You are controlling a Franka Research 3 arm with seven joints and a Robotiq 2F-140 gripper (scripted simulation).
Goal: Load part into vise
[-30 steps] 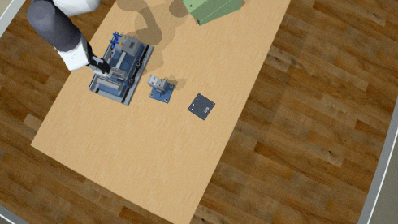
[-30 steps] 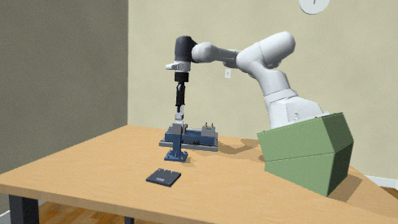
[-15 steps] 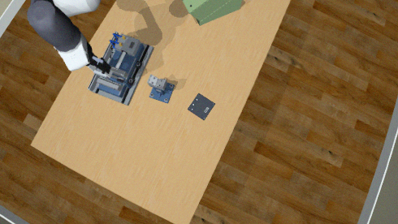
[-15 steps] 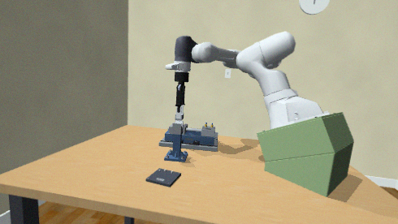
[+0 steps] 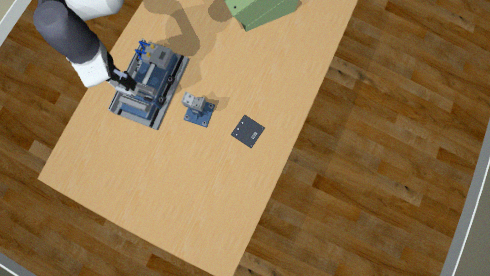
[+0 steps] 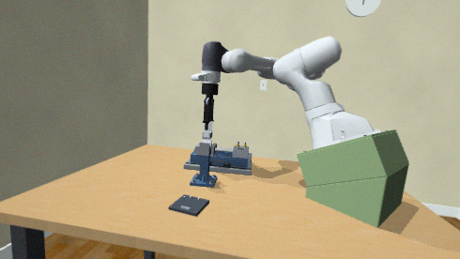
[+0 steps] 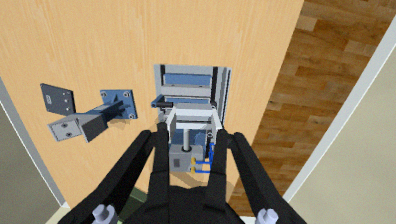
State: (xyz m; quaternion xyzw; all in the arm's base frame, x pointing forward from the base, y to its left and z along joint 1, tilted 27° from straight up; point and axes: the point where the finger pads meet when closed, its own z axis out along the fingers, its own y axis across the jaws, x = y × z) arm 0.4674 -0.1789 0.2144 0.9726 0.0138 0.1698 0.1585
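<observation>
The grey part lies 20 mm below my hand. Also, from my hand: vise (130 mm below, 70 mm behind, 20 mm to the left); dark work stop rod (80 mm below, 70 mm to the left); grey air cylinder (160 mm behind, 90 mm below, 30 mm to the left).
</observation>
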